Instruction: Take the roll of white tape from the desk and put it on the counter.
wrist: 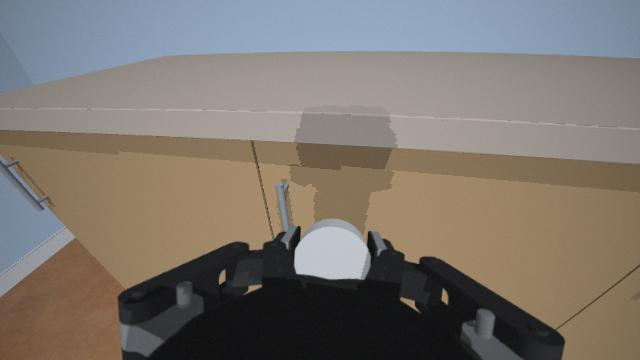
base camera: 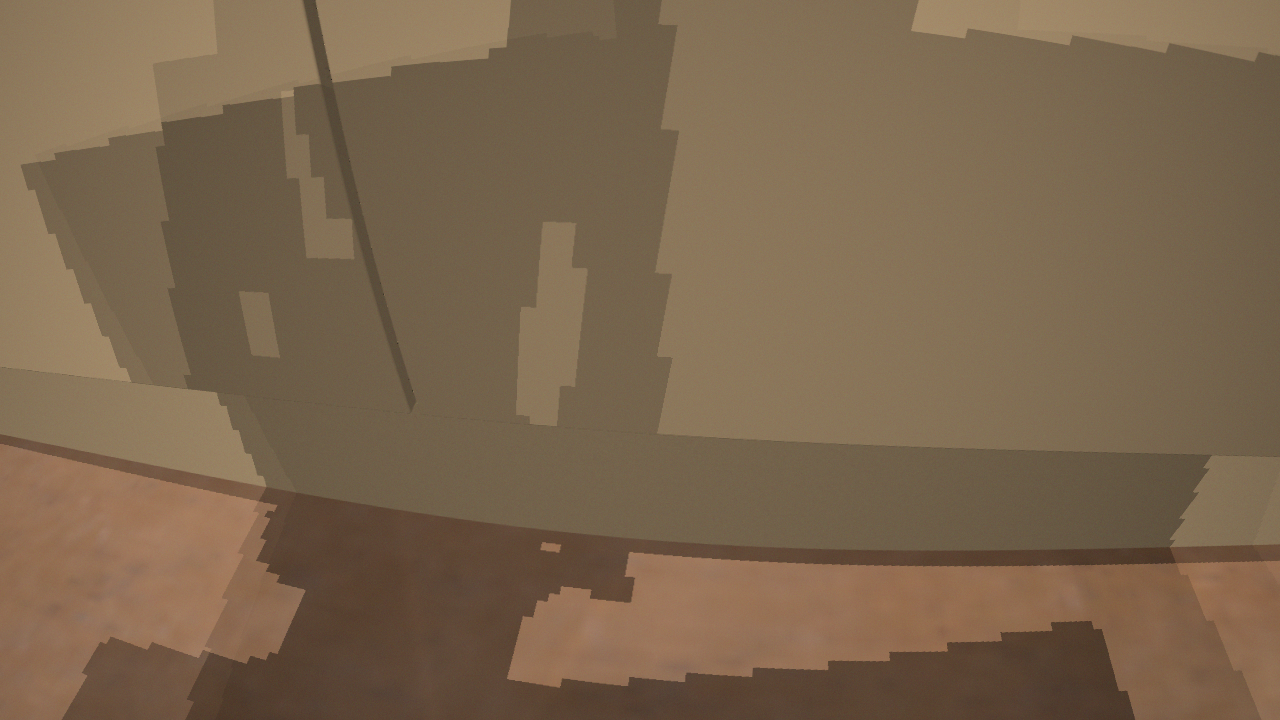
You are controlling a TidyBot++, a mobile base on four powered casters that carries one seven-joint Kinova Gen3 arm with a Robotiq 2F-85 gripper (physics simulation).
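Places are measured from the arm's base along level axes (x left, y ahead, z down), in metres.
Where they show: gripper, fingertip midpoint: [wrist: 333, 241].
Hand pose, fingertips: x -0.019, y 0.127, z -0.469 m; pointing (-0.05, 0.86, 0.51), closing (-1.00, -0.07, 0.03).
Note:
Each offset is from my fingertips to the centre of the thing. "pt": to the spot under its first point. Level surfaces: height alone.
The roll of white tape @(dx +0.001, dy -0.014, dz +0.000 m) [wrist: 332, 252] is between the fingertips in the wrist view, with its round white face showing; its lower part is hidden by the gripper body. My gripper [wrist: 333, 241] is shut on the roll. The counter @(dz -0.045 m) [wrist: 200, 82] is a grey-beige slab across the upper part of the wrist view, beyond the gripper. The gripper's shadow falls on the counter's front edge and the cabinet below it. The desk does not show in either view.
Tan cabinet doors [wrist: 475, 225] [base camera: 939, 268] stand under the counter. A bar handle @(pt dx +0.070, dy +0.143, dz +0.096 m) [wrist: 283, 207] is on a door near the left finger, and another handle [wrist: 22, 182] is at the far left. Brown floor @(dz +0.865 m) [wrist: 60, 310] [base camera: 805, 617] lies before the cabinet base [base camera: 716, 492]. A blue wall [wrist: 350, 25] rises behind.

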